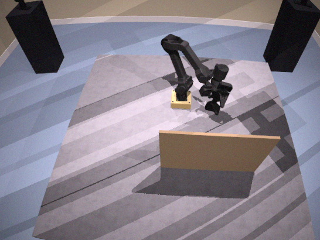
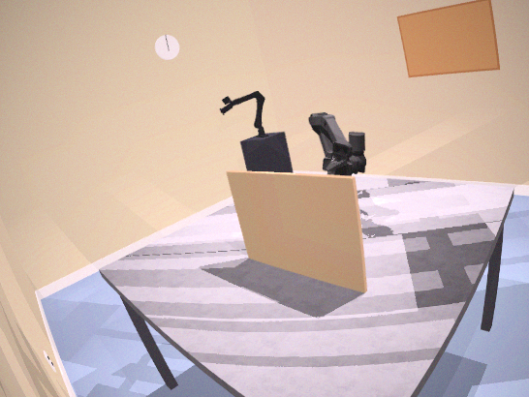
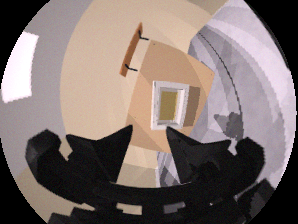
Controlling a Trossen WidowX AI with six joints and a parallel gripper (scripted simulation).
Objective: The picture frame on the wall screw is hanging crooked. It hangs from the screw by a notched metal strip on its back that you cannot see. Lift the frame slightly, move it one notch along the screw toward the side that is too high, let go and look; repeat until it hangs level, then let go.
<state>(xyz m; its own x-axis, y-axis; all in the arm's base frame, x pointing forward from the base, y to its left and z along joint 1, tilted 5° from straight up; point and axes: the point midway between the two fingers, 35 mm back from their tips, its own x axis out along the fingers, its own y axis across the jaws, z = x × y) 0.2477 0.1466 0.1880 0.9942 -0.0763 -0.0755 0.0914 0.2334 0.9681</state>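
Right now my gripper tip is 15 cm short of the picture frame, 7 cm above it and 3 cm to the left of it. Round my gripper tip: tan wall panel 16 cm ahead, 9 cm below, 3 cm to the right.
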